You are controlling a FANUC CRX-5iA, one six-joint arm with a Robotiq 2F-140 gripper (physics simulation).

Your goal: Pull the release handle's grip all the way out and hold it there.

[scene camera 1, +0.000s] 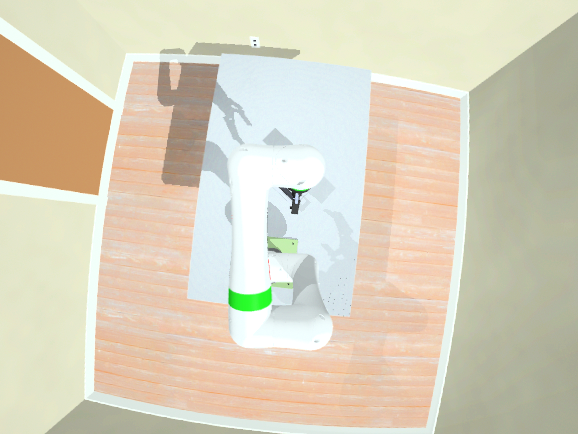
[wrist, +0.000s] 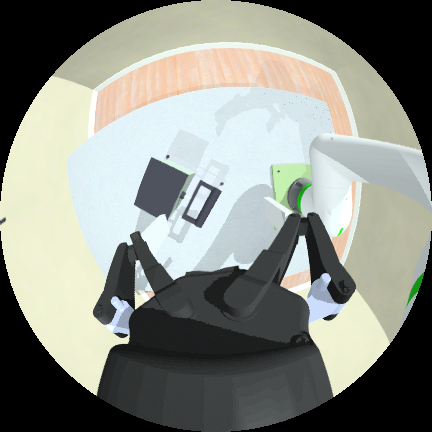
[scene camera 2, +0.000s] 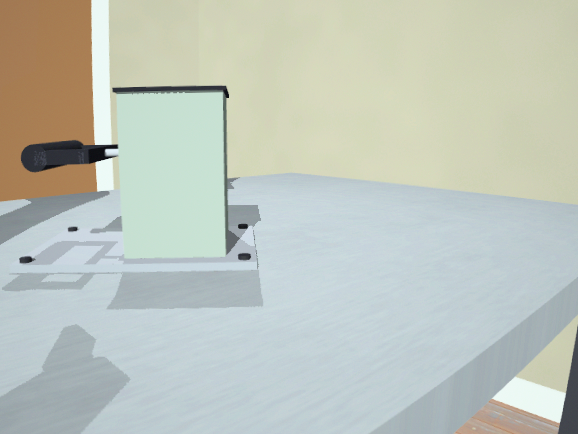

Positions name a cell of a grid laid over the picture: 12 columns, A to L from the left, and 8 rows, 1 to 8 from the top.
I see my gripper (wrist: F4) and a light base plate (wrist: F4).
